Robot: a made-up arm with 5 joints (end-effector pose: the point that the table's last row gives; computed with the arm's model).
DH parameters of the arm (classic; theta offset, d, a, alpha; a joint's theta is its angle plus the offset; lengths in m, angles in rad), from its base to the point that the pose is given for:
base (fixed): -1.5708 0.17 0 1.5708
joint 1: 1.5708 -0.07 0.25 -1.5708
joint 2: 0 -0.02 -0.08 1.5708
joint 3: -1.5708 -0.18 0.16 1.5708
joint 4: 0 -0.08 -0.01 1.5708
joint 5: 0 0.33 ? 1.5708
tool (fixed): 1.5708 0 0 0
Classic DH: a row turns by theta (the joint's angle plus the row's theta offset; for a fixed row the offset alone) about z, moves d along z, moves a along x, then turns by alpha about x.
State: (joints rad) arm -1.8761 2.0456 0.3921 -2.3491 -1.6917
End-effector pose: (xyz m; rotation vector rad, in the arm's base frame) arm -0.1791 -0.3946 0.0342 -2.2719 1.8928 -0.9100
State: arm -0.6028 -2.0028 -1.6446 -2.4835 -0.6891
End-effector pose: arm 0.3521 -0.0061 0.3339 0.9608 1.8895 -0.2436
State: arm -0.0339 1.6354 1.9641 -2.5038 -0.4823
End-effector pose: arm 0.1821 -0.0169 0.6517 -0.7663 -1.2762 -1.7783
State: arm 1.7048 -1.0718 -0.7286 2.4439 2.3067
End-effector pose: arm 0.0000 0.1260 0.5438 1.7871 -1.8428 0.4838
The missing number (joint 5, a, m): -0.28
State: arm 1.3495 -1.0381 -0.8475 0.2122 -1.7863
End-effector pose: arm 0.6789 0.4381 0.3291 -2.0377 -1.0797 0.0680
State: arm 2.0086 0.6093 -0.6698 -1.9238 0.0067
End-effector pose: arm -0.0906 0.3579 0.0379 -0.6312 1.1873 1.0034
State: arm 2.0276 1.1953 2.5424 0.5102 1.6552
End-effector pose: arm 0.0637 -0.4247 -0.1310 -2.3864 1.2536 -0.2367
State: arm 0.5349 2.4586 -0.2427 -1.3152 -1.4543
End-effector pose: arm -0.2485 0.3132 0.3206 0.1116 1.3231 0.9370
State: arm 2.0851 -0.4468 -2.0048 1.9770 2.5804
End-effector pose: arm 0.1492 -0.2118 0.3709 1.7123 -1.7861 -0.5782
